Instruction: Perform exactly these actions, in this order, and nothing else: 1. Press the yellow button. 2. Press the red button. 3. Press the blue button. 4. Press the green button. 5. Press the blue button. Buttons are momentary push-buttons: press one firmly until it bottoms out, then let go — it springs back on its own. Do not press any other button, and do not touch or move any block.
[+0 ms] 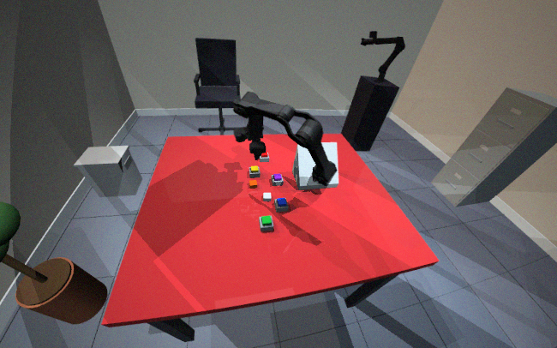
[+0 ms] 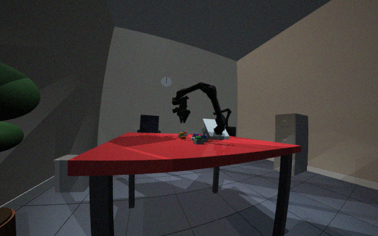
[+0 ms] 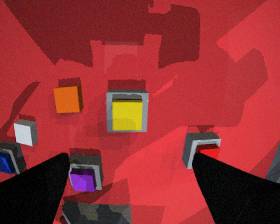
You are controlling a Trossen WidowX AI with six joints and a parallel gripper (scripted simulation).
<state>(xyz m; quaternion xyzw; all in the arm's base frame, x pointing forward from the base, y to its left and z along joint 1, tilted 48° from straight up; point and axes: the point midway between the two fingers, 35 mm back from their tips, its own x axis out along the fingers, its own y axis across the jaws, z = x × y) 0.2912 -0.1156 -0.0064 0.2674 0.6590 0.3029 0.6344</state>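
The yellow button lies 90 mm below my gripper tip. Round my gripper tip: orange block 10 mm ahead, 80 mm to the left, 110 mm below; then purple button 100 mm behind, 60 mm to the left, 90 mm below; then red button 60 mm behind, 110 mm to the right, 90 mm below.
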